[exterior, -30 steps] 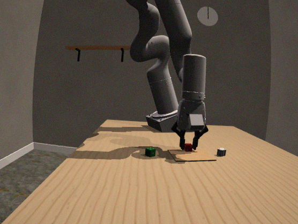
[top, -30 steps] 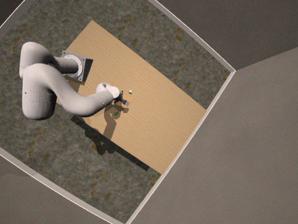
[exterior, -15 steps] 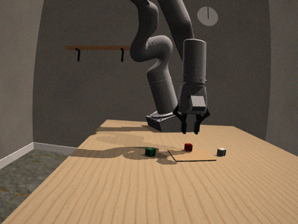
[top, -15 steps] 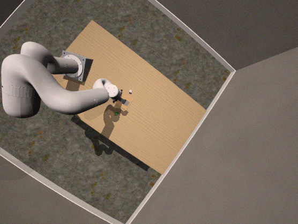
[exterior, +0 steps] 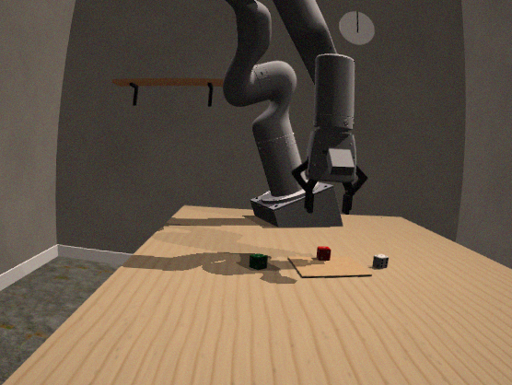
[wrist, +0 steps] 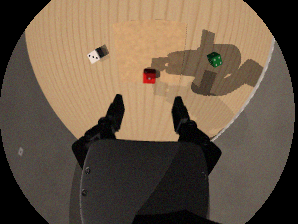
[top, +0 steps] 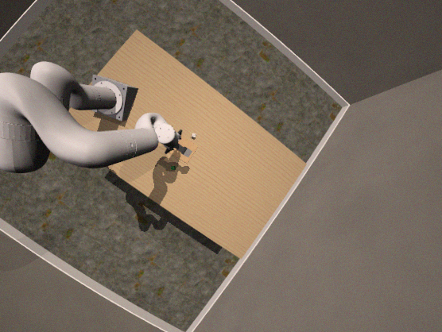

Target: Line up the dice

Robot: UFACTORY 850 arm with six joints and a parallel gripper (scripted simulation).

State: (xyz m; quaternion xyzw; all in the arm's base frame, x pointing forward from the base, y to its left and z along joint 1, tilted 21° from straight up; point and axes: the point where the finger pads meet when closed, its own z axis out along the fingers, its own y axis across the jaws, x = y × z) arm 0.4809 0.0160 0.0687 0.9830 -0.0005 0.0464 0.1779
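Right now my hand is 6 cm short of the white die, 11 cm to the right of it and 10 cm above it. The rest, counted from my hand: red die (10 cm below); green die (6 cm ahead, 14 cm to the right, 10 cm below); tan mat (5 cm ahead, 11 cm below).
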